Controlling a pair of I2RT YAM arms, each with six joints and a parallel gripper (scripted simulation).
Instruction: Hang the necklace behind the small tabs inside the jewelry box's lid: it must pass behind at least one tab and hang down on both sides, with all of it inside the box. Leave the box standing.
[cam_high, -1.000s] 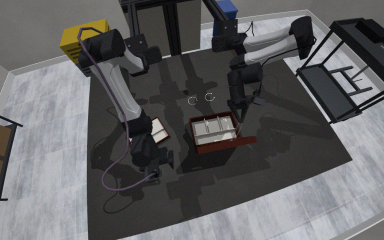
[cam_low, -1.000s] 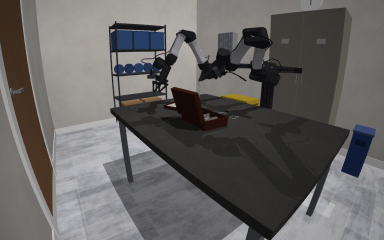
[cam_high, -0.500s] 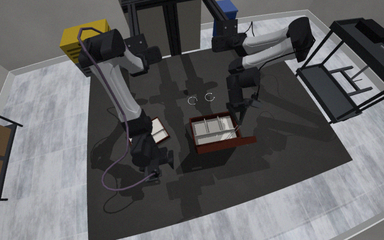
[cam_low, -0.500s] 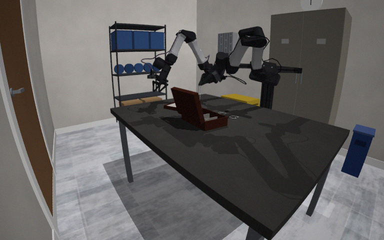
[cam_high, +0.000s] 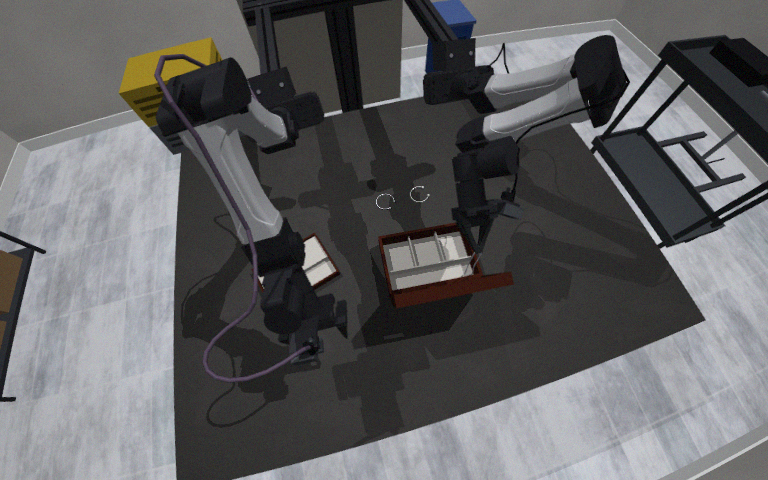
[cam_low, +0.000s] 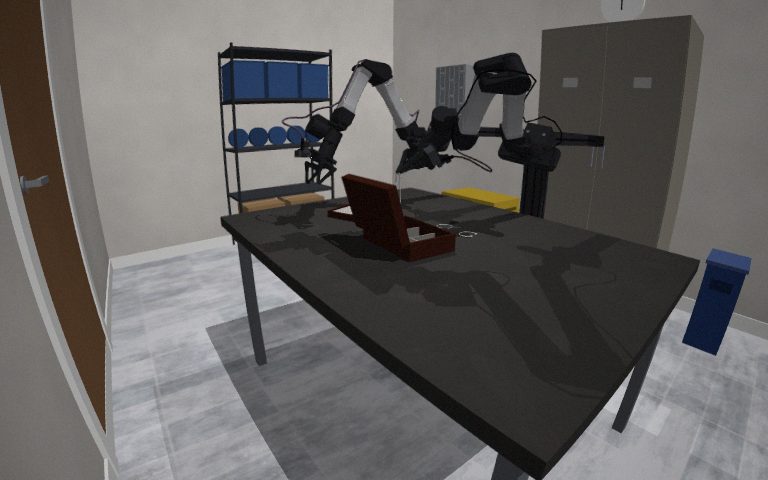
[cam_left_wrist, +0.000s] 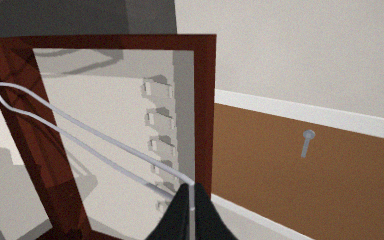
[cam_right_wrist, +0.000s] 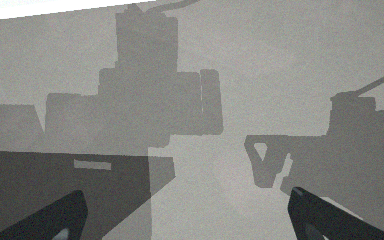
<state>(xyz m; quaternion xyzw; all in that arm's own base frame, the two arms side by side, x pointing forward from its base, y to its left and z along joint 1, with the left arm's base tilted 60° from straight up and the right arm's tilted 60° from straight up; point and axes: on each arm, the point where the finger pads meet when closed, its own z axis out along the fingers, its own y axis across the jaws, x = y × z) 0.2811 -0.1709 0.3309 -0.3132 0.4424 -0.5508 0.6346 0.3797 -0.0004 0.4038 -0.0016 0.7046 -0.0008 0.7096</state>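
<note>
Now: the jewelry box 140 mm below my left hand, 60 mm to the right of it and 50 mm behind it.
</note>
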